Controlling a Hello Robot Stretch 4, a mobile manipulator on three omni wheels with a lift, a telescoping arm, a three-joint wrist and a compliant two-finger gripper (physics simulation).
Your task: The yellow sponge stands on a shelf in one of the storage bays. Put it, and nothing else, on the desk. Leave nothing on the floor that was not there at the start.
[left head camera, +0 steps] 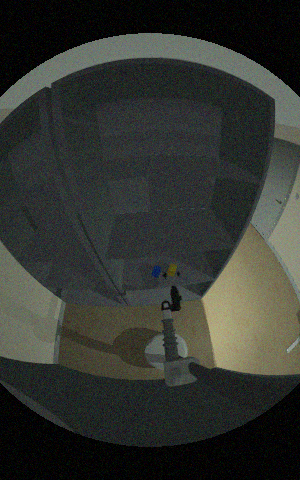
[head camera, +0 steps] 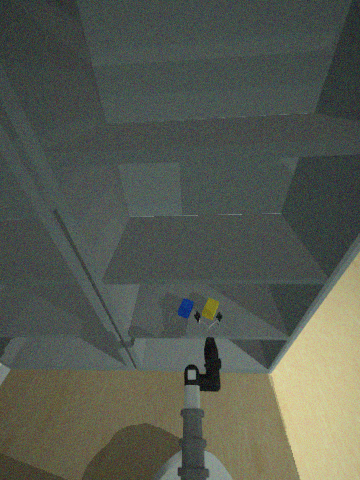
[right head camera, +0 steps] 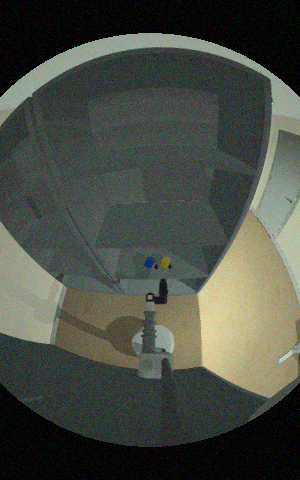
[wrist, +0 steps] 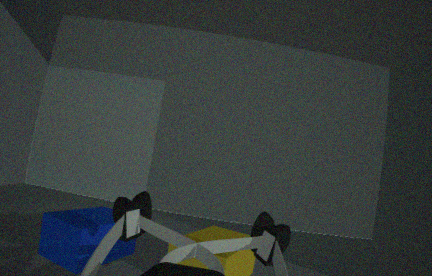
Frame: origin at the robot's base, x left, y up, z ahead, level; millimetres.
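Seen in the pictures: gripper, between the fingertips: (left head camera: 170, 271) (head camera: 207, 312) (right head camera: 162, 264) (wrist: 202, 218).
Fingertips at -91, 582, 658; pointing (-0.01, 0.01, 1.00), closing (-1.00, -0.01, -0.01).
Offsets run from my fingertips to a thing's top centre, as dx, dy, dz. Level surfaces: height alone.
The yellow sponge @(-22, -31, +53) (head camera: 211, 306) (left head camera: 172, 269) (right head camera: 165, 261) (wrist: 240, 262) stands on a low shelf @(dy -75) (head camera: 255, 330) of the right-hand bay. My gripper (head camera: 208, 316) (left head camera: 171, 274) (right head camera: 163, 267) (wrist: 202, 218) is open, with a fingertip on either side of the sponge's near part. In the wrist view the left fingertip stands between the sponge and a blue block, and the right fingertip overlaps the sponge's right edge. I cannot tell whether either touches it. The fingers' bars hide part of the sponge. The desk cannot be made out.
The blue block @(+121, -31, +55) (head camera: 186, 308) (left head camera: 156, 271) (right head camera: 149, 262) (wrist: 75, 237) stands close left of the sponge, beside the left finger. An upright divider (head camera: 75, 260) borders the bay on the left, a side panel (head camera: 320, 290) on the right. Another shelf board @(dy +382) (head camera: 215, 250) lies above.
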